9 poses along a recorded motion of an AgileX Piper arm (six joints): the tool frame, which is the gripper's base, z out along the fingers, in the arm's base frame.
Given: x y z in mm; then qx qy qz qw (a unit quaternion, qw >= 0).
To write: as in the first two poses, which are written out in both.
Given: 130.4 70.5 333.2 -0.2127 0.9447 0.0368 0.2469
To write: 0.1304 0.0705 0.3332 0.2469 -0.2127 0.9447 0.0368
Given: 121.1 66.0 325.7 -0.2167 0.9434 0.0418 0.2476
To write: 0.1211 0.0660 0.3257 0.2476 -0.2167 0.9434 0.0418
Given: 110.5 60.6 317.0 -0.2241 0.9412 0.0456 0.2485
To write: 0.1105 0.0606 0.3170 0.2485 -0.2241 0.9412 0.0456
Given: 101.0 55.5 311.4 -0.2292 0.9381 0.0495 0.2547
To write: 0.1010 0.0555 0.3114 0.2547 -0.2292 0.9381 0.0495
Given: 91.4 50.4 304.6 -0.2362 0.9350 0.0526 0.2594
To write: 0.0914 0.0504 0.3046 0.2594 -0.2362 0.9350 0.0526
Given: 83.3 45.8 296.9 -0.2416 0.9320 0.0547 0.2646
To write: 0.0833 0.0458 0.2969 0.2646 -0.2416 0.9320 0.0547
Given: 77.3 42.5 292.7 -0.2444 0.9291 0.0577 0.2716
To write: 0.0773 0.0425 0.2927 0.2716 -0.2444 0.9291 0.0577
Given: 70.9 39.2 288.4 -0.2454 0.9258 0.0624 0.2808
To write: 0.0709 0.0392 0.2884 0.2808 -0.2454 0.9258 0.0624
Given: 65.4 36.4 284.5 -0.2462 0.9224 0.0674 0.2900
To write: 0.0654 0.0364 0.2845 0.2900 -0.2462 0.9224 0.0674
